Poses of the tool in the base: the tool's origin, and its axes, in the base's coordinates. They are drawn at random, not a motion.
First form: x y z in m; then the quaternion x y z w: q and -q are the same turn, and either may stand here.
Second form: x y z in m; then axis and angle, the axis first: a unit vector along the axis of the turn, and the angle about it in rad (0 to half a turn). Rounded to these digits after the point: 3 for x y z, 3 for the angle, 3 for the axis.
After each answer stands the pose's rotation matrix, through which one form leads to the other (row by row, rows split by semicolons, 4 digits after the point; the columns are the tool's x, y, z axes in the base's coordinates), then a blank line. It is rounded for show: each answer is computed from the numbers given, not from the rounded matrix.
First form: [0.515 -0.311 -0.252 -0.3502 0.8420 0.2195 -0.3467]
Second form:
[0.515 -0.311 -0.252 0.373 -0.898 -0.234 2.433]
-0.5143 -0.4375 -0.7376; -0.7419 0.6584 0.1268; 0.4301 0.6125 -0.6632

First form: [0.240 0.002 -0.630 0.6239 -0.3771 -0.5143 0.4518]
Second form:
[0.240 0.002 -0.630 0.699 -0.423 -0.576 2.204]
0.1866 -0.0058 -0.9824; -0.9352 -0.3074 -0.1759; -0.3010 0.9516 -0.0628

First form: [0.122 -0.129 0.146 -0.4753 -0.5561 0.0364 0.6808]
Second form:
[0.122 -0.129 0.146 -0.649 -0.759 0.050 1.644]
0.3788 0.4791 -0.7918; 0.5782 0.5455 0.6067; 0.7226 -0.6877 -0.0703

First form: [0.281 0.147 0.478 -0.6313 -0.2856 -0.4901 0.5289]
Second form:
[0.281 0.147 0.478 -0.744 -0.337 -0.577 2.027]
0.3565 0.8790 0.3167; -0.1578 -0.2774 0.9477; 0.9209 -0.3878 0.0398

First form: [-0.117 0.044 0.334 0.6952 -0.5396 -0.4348 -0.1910]
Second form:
[-0.117 0.044 0.334 -0.708 0.550 0.443 2.757]
0.0396 -0.9164 -0.3984; -0.5842 -0.3447 0.7348; -0.8107 0.2037 -0.5489

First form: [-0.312 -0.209 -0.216 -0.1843 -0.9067 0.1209 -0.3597]
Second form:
[-0.312 -0.209 -0.216 0.198 0.972 -0.130 2.406]
-0.6733 0.4212 0.6077; 0.2472 0.9028 -0.3518; -0.6968 -0.0866 -0.7120

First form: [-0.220 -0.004 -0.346 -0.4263 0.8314 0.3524 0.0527]
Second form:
[-0.220 -0.004 -0.346 -0.427 0.833 0.353 3.036]
-0.6310 -0.7461 -0.2128; -0.6718 0.3881 0.6310; -0.3881 0.5411 -0.7461

